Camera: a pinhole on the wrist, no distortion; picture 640 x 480 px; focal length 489.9 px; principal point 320.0 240.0 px. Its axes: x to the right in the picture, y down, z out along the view. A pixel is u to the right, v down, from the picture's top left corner.
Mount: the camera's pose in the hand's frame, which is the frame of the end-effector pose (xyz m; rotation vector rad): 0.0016 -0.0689 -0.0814 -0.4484 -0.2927 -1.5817
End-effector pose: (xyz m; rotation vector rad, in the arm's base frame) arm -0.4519 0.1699 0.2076 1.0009 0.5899 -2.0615
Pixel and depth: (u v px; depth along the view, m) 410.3 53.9 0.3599
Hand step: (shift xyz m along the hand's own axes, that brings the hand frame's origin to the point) -0.0978 0.0427 0.2795
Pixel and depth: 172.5 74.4 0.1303
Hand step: -0.0277 0.0275 0.0201
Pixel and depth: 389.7 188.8 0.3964
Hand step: 0.0010 0.0618 0.2993
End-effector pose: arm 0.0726 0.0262 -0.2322 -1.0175 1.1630 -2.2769
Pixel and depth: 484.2 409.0 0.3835
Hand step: 0.1709 -0.0196 0.3059
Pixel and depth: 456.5 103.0 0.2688
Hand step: -0.0464 -0.0099 0.1974
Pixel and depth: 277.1 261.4 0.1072
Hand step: 0.0177 -0.0126 0.0090
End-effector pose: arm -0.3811 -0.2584 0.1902 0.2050 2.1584 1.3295
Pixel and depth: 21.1 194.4 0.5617
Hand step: 0.0154 0.4924 0.2657
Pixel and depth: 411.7 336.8 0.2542
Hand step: 0.0773 -0.0003 0.1614
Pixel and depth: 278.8 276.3 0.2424
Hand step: 0.0453 0.0571 0.1228
